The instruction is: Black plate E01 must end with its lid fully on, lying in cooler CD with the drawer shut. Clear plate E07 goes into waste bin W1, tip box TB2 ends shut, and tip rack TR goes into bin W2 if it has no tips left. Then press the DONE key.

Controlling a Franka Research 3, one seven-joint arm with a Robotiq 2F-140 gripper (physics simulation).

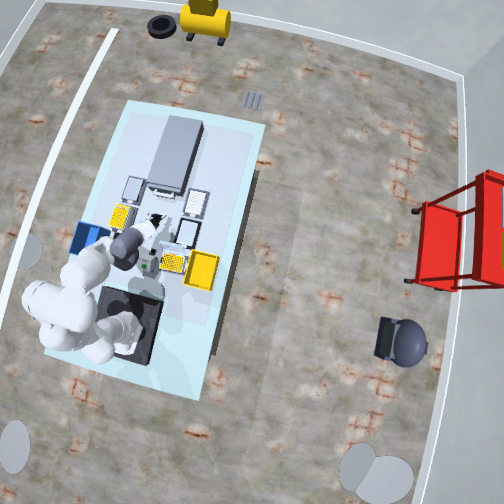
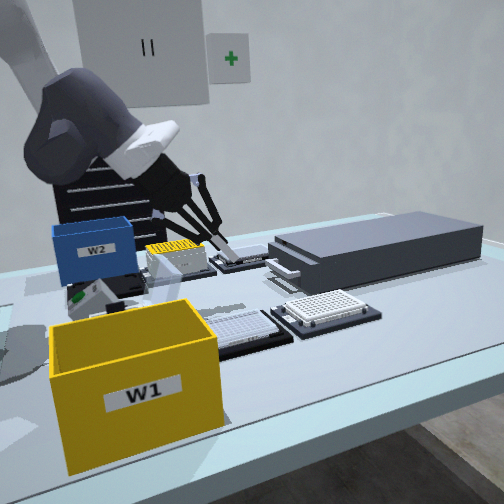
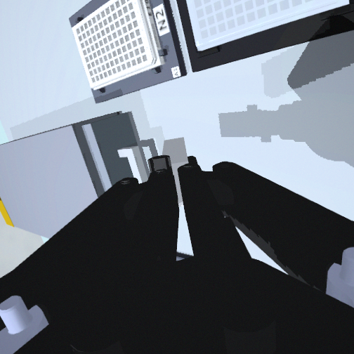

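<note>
My gripper (image 1: 164,216) (image 2: 234,259) (image 3: 176,154) is shut and empty, tilted over the table before the grey cooler (image 1: 175,150) (image 2: 380,240) (image 3: 45,170). The cooler's drawer front, with its pale handle (image 2: 284,268) (image 3: 131,159), stands slightly out. A clear plate (image 1: 188,232) (image 2: 245,327) (image 3: 260,17) sits on a black base. A white plate (image 1: 196,202) (image 2: 327,305) (image 3: 115,45) sits on the nest marked N2. A pale plate (image 1: 133,190) sits left of the handle. A yellow-topped box (image 1: 172,262) has its clear lid (image 2: 165,280) raised. Plate and box labels are unreadable.
Yellow bin W1 (image 1: 201,270) (image 2: 140,400) stands at the near right, blue bin W2 (image 1: 85,239) (image 2: 95,260) at the left. A yellow-topped rack (image 1: 120,216) (image 2: 177,257) is beside W2. A green key (image 1: 144,266) (image 2: 78,297) sits on a small grey housing.
</note>
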